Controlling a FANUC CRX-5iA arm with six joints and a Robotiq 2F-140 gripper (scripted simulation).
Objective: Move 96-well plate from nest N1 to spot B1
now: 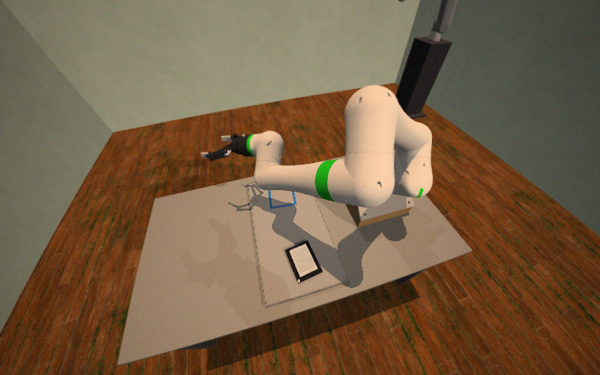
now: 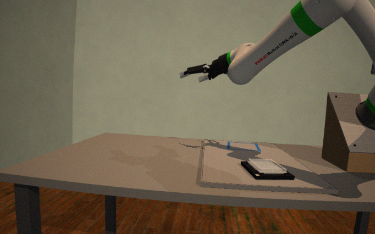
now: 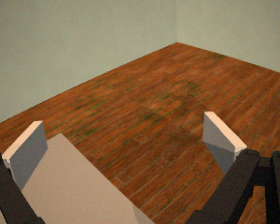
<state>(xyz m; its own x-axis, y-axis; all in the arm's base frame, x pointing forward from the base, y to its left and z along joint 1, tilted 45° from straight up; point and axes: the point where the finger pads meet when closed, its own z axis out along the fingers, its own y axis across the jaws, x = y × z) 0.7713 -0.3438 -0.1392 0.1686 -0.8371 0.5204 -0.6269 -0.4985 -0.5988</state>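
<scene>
The white 96-well plate lies 55 cm to the left of my hand, 31 cm below it and 29 cm behind it. Round my hand: black plate nest N1: 55 cm to the left, 32 cm below, 29 cm behind.
</scene>
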